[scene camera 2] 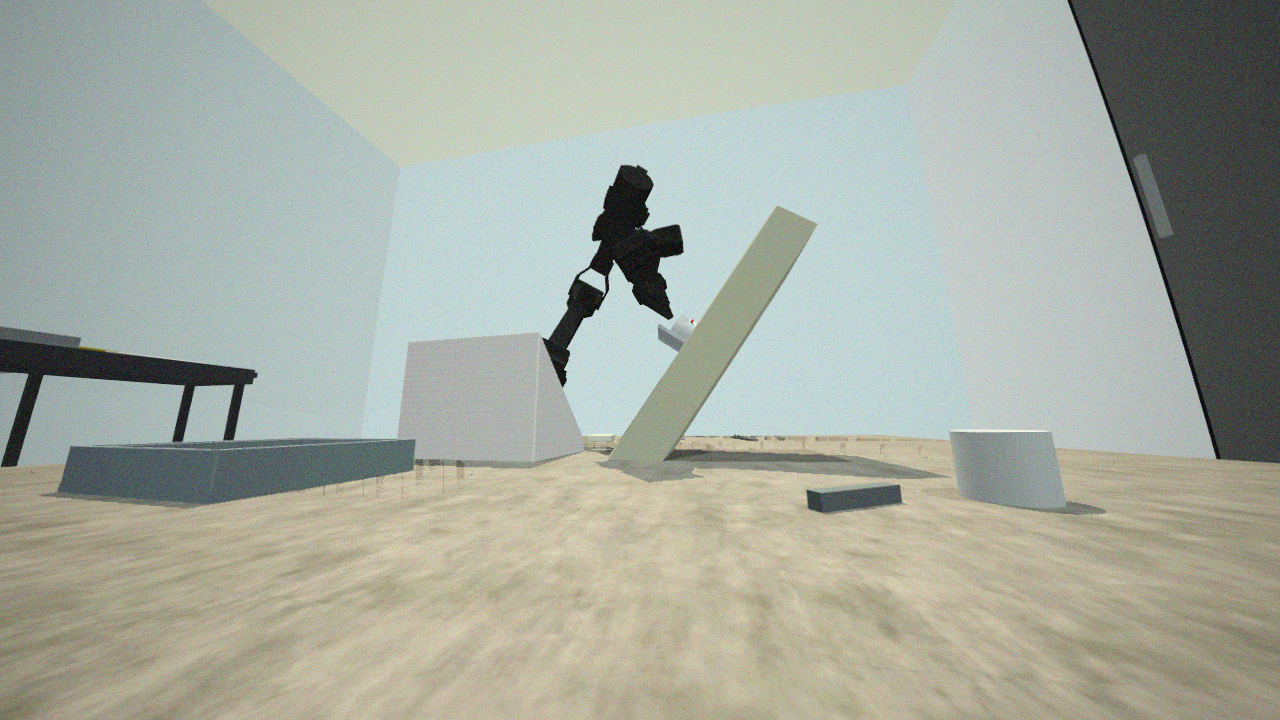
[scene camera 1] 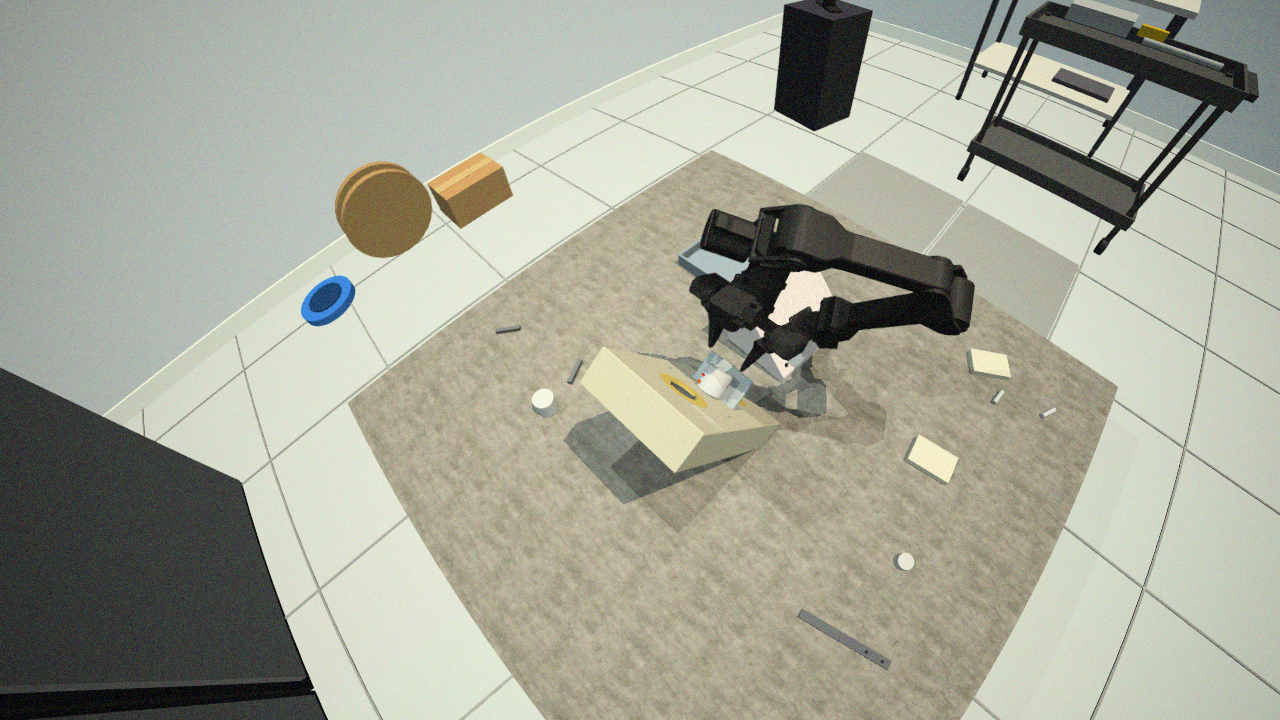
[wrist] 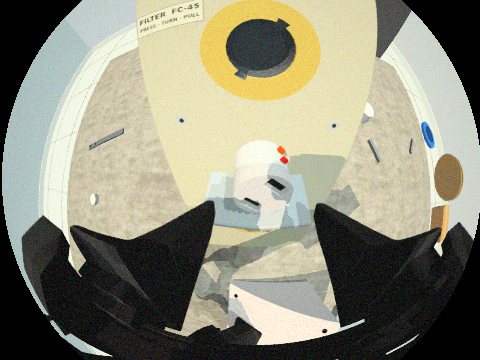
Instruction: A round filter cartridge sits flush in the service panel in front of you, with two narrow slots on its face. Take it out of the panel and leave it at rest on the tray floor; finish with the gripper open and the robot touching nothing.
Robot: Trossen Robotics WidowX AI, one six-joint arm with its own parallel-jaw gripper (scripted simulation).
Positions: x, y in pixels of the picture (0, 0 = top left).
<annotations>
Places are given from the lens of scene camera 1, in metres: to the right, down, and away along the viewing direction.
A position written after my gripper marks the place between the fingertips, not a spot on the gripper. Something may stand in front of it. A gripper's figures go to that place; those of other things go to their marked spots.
my gripper (scene camera 1: 726, 358): 0.13, 0.00, 0.70
white round filter cartridge (scene camera 1: 714, 381): 0.12, 0.03, 0.70
grey-blue tray (scene camera 1: 698, 261): 0.14, -0.24, 1.12
cream service panel (scene camera 1: 658, 400): 0.02, 0.05, 0.55
The marked spots on the cream service panel and the white round filter cartridge are 0.18 m apart.
</annotations>
